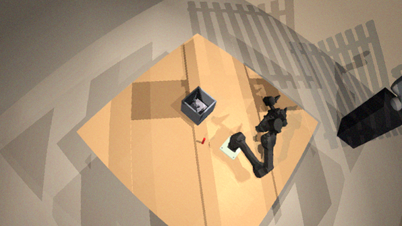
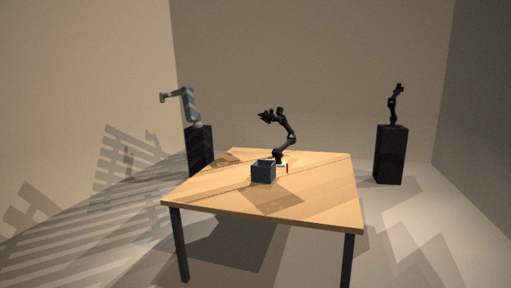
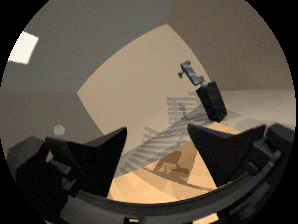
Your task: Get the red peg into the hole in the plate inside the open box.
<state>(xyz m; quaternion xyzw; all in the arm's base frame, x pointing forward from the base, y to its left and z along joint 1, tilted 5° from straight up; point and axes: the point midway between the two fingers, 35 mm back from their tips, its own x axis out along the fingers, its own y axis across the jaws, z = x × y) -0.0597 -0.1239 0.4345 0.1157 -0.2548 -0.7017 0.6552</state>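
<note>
My gripper tip is now 26 cm short of the red peg, 29 cm to the right of it and 40 cm above it.
</note>
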